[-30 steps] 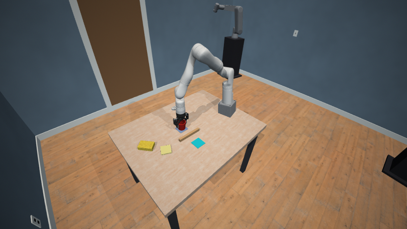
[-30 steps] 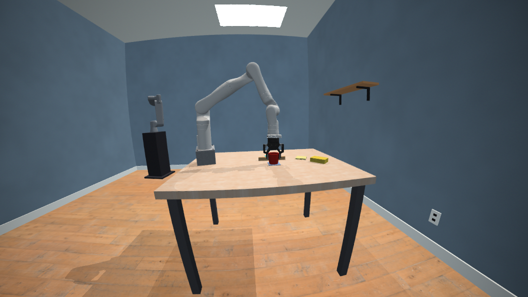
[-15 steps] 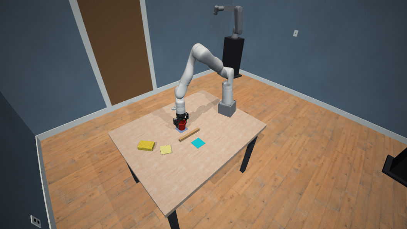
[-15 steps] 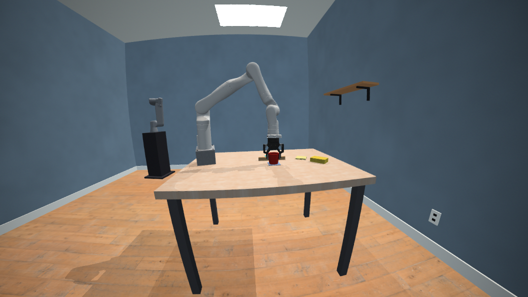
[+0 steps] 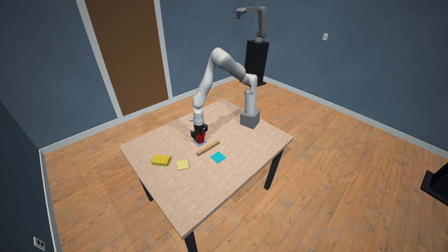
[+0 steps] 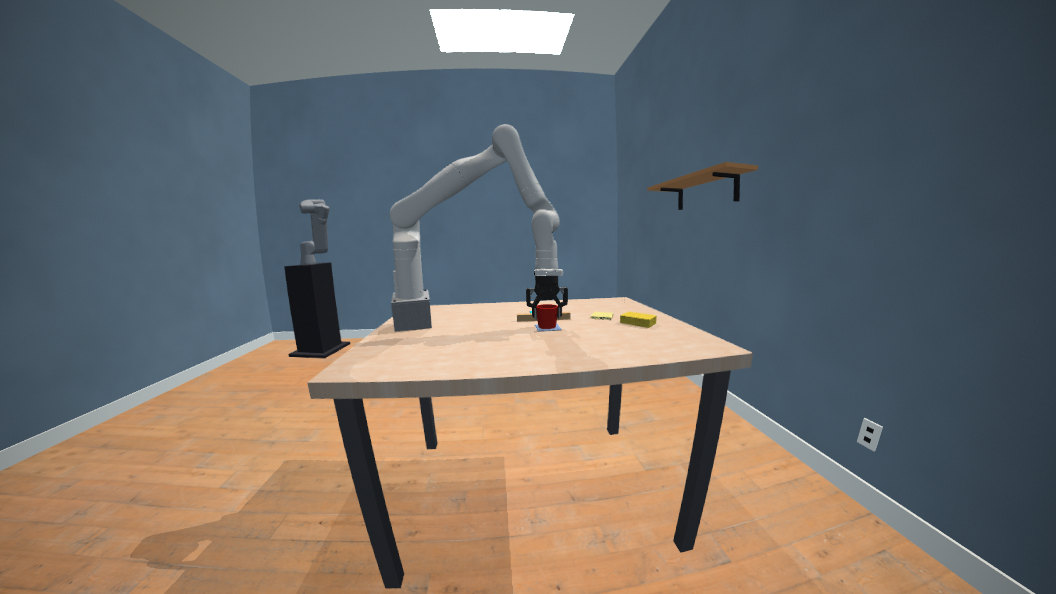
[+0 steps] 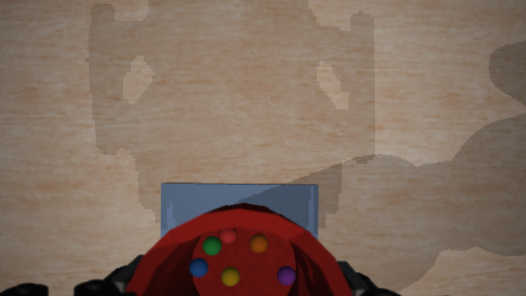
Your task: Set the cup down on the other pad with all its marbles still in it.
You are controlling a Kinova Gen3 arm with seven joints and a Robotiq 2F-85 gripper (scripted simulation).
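My gripper is now 10 mm past the wooden rail, 110 mm to the right of it and 40 mm above it. The rest, counted from my hand: red cup: 20 mm below.
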